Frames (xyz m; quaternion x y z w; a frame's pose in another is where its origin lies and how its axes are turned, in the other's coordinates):
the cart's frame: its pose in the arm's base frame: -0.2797 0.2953 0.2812 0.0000 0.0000 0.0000 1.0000
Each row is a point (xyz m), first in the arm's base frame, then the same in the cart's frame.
Working: the arm's base frame: its pose in the cart's frame: 0.2797 -0.2953 -0.2812 0.0000 0.0000 0.0000 1.0000

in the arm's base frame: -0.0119 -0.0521 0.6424
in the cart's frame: 0.2678 -0.3474 0.3612
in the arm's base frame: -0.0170 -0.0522 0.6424
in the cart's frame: 0.2627 -0.3475 0.3612
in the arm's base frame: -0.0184 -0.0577 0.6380
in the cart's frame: 0.2613 -0.3530 0.3568
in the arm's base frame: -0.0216 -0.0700 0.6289
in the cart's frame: 0.2581 -0.3653 0.3477
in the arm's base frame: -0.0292 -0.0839 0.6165
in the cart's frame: 0.2505 -0.3792 0.3353
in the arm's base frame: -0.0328 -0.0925 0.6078
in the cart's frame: 0.2469 -0.3878 0.3266
